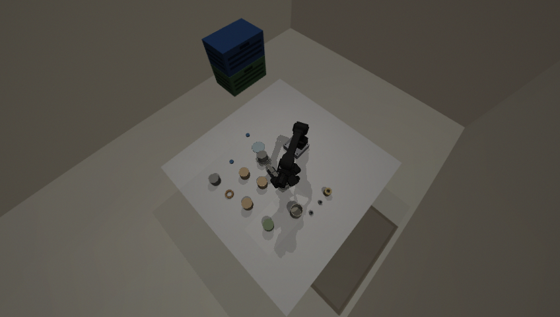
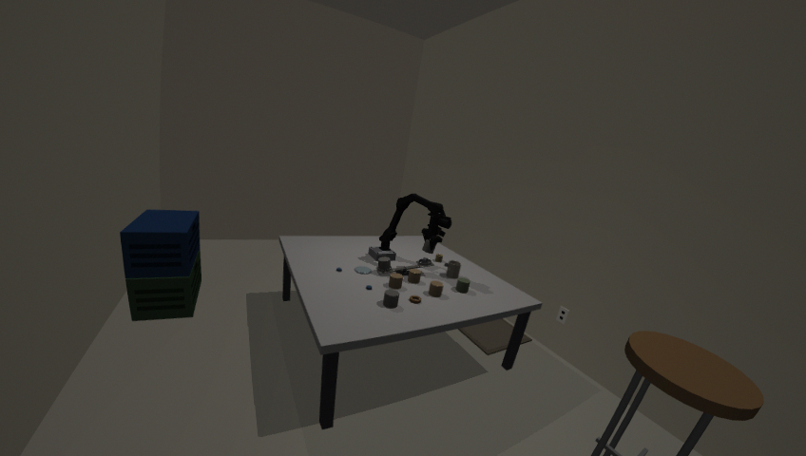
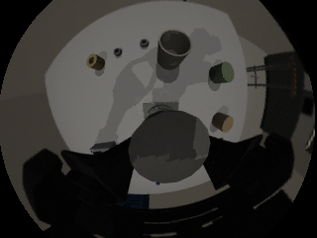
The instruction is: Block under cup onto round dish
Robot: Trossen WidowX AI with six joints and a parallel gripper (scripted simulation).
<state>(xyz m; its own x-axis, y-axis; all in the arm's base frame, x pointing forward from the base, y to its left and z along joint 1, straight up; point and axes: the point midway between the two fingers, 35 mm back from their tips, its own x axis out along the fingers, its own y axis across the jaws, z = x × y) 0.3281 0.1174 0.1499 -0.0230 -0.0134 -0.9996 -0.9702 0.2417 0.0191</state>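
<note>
The balance is 30 mm behind my gripper tip, 130 mm to the right of it and 150 mm below it.
</note>
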